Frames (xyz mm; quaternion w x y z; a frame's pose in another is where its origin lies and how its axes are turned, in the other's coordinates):
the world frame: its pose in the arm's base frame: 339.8 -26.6 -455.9 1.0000 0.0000 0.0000 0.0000
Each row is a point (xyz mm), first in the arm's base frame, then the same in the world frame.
Working: the arm's base frame: its pose in the world frame: -339.8 26.6 455.9 1.0000 0.0000 0.0000 0.0000

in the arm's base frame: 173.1 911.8 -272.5
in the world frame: -166.7 938.4 183.4
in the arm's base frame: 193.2 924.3 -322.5
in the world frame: -146.6 950.9 133.4
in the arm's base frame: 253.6 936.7 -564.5
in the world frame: -86.2 963.3 -108.6
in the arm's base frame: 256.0 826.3 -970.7
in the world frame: -83.8 852.9 -514.8
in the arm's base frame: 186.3 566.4 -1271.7
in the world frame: -153.5 593.0 -815.8
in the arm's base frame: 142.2 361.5 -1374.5
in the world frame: -197.6 388.1 -918.6
